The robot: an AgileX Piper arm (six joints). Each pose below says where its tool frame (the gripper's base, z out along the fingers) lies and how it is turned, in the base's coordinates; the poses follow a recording.
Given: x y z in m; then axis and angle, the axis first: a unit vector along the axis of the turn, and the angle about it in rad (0 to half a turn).
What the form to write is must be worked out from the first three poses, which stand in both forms.
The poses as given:
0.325, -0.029, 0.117, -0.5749, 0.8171, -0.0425, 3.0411
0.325, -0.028, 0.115, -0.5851, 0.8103, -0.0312, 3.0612
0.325, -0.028, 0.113, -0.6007, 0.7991, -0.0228, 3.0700
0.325, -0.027, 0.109, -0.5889, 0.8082, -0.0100, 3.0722
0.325, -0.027, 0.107, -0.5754, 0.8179, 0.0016, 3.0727
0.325, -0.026, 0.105, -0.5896, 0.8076, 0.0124, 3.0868
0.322, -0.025, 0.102, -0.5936, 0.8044, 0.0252, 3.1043
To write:
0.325, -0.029, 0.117, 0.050, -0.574, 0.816, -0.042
0.325, -0.028, 0.115, 0.040, -0.585, 0.810, -0.031
0.325, -0.028, 0.113, 0.036, -0.600, 0.799, -0.023
0.325, -0.027, 0.109, 0.035, -0.589, 0.808, -0.010
0.325, -0.027, 0.107, 0.034, -0.575, 0.817, 0.002
0.325, -0.026, 0.105, 0.027, -0.589, 0.807, 0.012
0.322, -0.025, 0.102, 0.019, -0.593, 0.804, 0.025

